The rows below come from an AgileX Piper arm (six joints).
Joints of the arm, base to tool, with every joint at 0 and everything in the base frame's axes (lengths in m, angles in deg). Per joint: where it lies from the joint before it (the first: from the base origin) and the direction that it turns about. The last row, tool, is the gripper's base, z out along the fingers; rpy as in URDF.
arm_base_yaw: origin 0 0 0.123 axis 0 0 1
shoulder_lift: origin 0 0 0 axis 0 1 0
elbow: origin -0.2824 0 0.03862 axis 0 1 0
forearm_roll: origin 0.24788 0 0.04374 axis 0.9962 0 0.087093
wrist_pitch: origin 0 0 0 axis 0 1 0
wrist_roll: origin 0.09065 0 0.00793 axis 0.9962 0 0.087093
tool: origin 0 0 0 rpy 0 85 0
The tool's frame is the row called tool.
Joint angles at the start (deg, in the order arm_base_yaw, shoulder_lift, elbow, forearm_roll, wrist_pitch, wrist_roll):
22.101 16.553 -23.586 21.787 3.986 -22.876
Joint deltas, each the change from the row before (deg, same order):
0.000 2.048 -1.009 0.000 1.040 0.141
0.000 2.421 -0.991 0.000 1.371 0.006
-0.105 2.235 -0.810 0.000 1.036 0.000
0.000 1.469 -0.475 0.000 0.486 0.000
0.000 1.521 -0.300 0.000 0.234 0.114
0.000 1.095 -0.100 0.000 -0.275 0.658
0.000 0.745 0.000 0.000 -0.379 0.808
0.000 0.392 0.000 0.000 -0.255 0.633
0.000 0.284 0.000 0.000 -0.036 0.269
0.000 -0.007 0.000 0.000 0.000 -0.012
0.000 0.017 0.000 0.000 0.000 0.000
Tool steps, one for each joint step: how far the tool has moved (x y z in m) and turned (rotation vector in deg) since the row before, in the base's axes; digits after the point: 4 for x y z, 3 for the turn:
0.0054 0.0028 0.0017 -0.698 1.885 0.396
0.0067 0.0036 0.0003 -1.096 2.473 0.501
0.0065 0.0031 -0.0002 -0.951 2.190 0.275
0.0044 0.0021 -0.0003 -0.564 1.331 0.179
0.0048 0.0021 -0.0012 -0.445 1.378 0.084
0.0036 0.0013 -0.0010 0.328 0.967 -0.125
0.0026 0.0008 -0.0008 0.596 0.708 -0.177
0.0014 0.0004 -0.0004 0.522 0.411 -0.126
0.0009 0.0004 -0.0005 0.151 0.345 -0.028
0.0000 0.0000 0.0000 -0.008 -0.011 0.001
0.0001 0.0000 0.0000 -0.006 0.016 0.000

